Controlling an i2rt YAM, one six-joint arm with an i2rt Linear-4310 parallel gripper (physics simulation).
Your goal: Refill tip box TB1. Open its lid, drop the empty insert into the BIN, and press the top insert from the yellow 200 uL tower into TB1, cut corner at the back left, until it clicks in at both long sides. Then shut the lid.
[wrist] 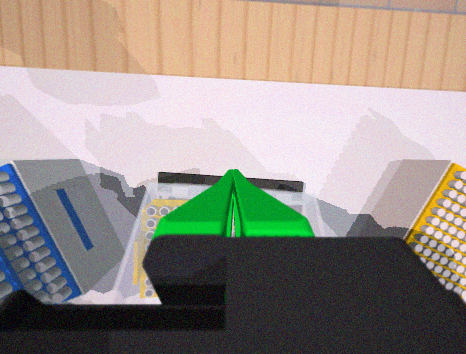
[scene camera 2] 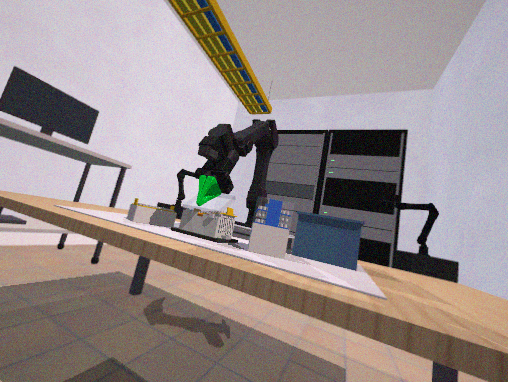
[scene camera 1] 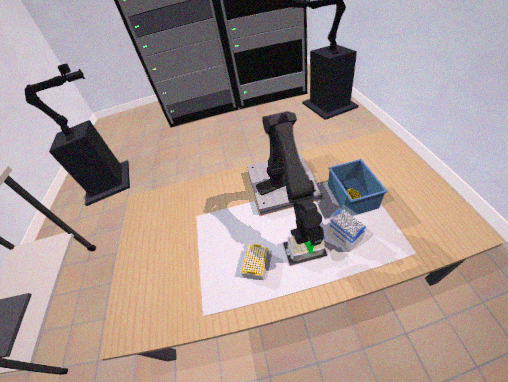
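Observation:
Tip box TB1 (scene camera 1: 300, 254) (scene camera 2: 197, 222) sits in a dark holder on the white mat. Its clear lid (scene camera 2: 223, 201) (wrist: 131, 250) is tilted low over the box, partly shut, with a gap under its raised side. A yellow insert (scene camera 2: 230, 212) (wrist: 150, 204) is inside TB1; whether both long sides are clicked in cannot be told. My gripper (scene camera 1: 310, 251) (scene camera 2: 200, 204) (wrist: 233, 177) is shut and empty, its green fingertips at the lid's top near the hinge side. The yellow tower (scene camera 1: 255, 261) (scene camera 2: 150, 215) (wrist: 444, 232) stands beside TB1. The blue BIN (scene camera 1: 367, 199) (scene camera 2: 327, 241) holds a yellow insert (scene camera 1: 353, 193).
A blue-topped tip rack (scene camera 1: 347, 225) (scene camera 2: 270, 241) (wrist: 30, 235) stands between TB1 and the BIN, close to the arm's wrist. The arm's base plate (scene camera 1: 257, 186) is behind the white mat (scene camera 1: 220, 290). The wooden table's front edge runs beyond the mat.

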